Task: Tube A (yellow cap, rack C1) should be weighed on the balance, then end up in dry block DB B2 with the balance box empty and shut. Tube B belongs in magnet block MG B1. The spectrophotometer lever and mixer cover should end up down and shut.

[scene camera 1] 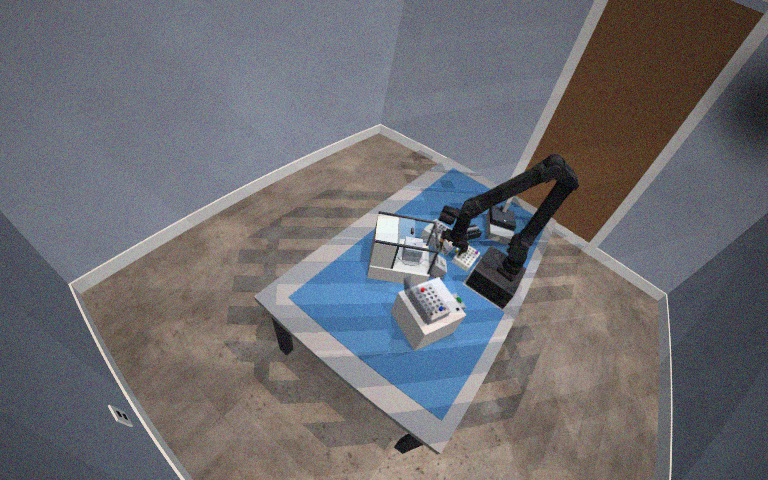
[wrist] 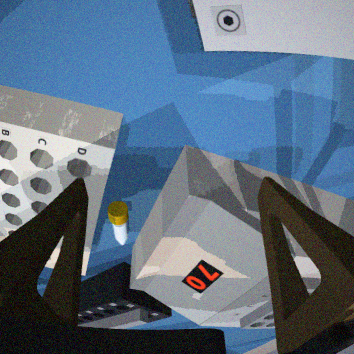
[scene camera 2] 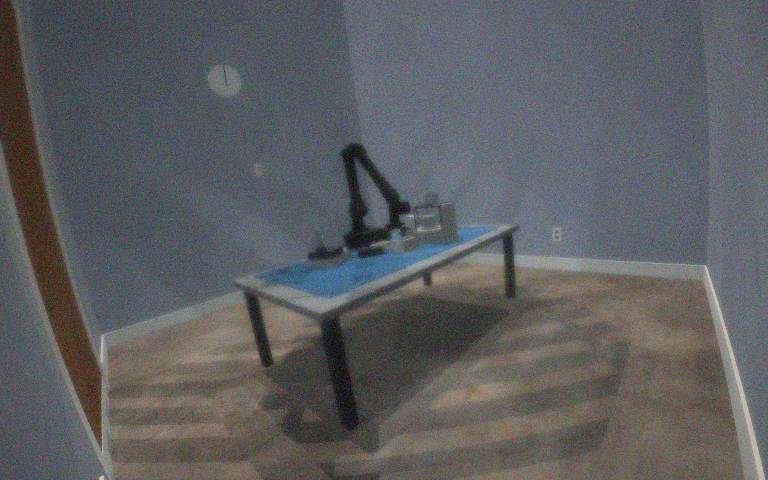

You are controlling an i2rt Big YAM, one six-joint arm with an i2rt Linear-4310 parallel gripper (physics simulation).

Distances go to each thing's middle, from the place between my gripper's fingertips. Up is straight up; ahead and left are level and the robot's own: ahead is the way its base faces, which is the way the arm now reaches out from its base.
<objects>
My hand is 12 cm short of the glass-box balance [scene camera 1: 389, 261], 22 cm to the right of it and 7 cm below it.
</objects>
